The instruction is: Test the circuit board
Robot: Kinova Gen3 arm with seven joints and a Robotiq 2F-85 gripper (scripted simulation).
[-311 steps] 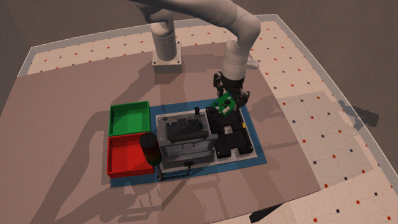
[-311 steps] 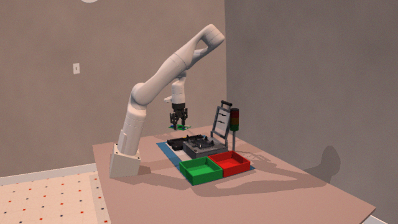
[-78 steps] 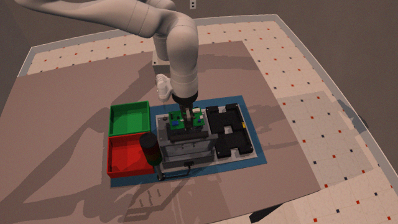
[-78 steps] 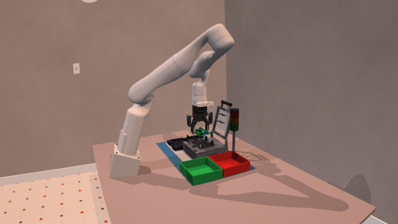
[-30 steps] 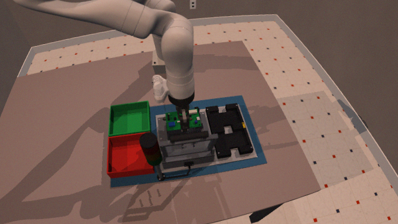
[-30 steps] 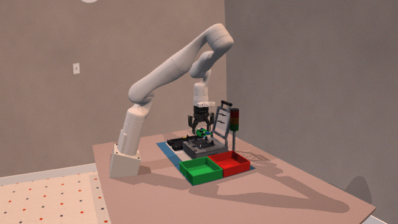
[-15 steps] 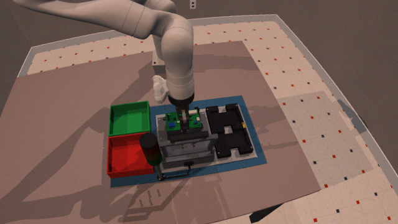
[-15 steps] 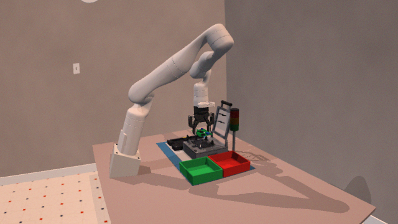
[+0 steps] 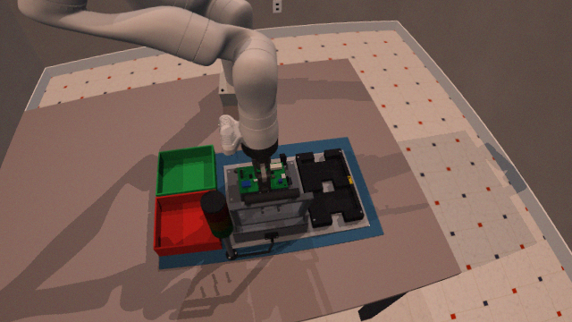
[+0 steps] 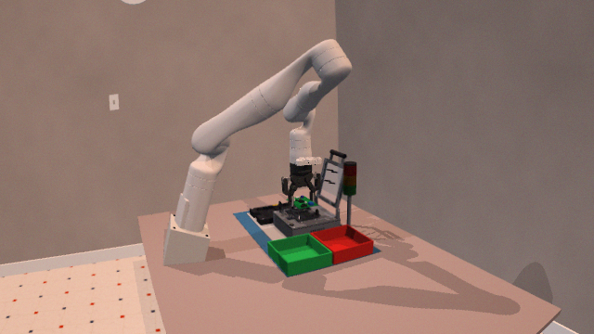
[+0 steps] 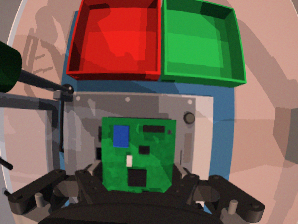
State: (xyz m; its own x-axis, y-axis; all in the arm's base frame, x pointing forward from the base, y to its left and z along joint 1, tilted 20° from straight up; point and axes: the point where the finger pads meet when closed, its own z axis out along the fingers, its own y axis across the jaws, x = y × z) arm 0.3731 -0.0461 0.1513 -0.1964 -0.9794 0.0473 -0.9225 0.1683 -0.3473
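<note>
The tester lid is 12 cm ahead of my hand, 7 cm above it and 2 cm to the right of it. From my hand the other things lie so: green bin: 17 cm to the right, 14 cm behind, 10 cm below; then red bin: 20 cm to the right, 10 cm below; then green circuit board: right at my hand.
</note>
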